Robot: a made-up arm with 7 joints.
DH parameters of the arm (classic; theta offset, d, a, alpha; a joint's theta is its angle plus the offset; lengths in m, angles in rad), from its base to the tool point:
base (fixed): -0.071 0 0 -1.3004
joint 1: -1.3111 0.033 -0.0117 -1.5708
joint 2: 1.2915 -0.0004 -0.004 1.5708
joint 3: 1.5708 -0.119 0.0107 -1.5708
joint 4: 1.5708 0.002 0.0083 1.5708
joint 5: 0 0.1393 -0.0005 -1.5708
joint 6: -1.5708 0 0.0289 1.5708
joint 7: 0 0.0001 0 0
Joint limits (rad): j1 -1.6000..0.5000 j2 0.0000..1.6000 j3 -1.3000..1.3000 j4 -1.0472..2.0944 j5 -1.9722..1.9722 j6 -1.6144..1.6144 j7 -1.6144..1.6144
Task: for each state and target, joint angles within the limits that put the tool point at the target. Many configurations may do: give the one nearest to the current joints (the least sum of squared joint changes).
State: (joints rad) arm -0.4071 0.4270 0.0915 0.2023 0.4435 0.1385 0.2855
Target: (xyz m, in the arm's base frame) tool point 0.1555 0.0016 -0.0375
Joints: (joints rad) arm -0.3254 0.3492 -0.2506 -0.5616 0.4435 -0.0152 0.2855
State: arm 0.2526 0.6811 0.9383 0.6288 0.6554 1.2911 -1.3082
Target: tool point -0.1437 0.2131 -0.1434
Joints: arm 0.5000 0.4592 1.0951 0.9291 0.6566 1.2813 -1.3082
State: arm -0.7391 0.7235 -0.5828 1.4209 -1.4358 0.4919 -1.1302
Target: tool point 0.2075 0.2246 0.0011
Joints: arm -1.0644 1.3059 -0.3468 0.9448 -1.4911 0.6215 -1.1302
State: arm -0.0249 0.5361 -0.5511 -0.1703 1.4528 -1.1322 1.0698
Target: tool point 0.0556 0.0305 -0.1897
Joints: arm 0.1401 0.6745 -0.5550 -0.0712 1.4691 -1.1562 1.0698
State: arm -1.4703 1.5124 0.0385 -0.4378 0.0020 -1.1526 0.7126
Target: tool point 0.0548 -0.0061 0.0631
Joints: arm -1.3250 1.5079 -0.2019 -0.9559 0.0734 -1.1583 0.7126
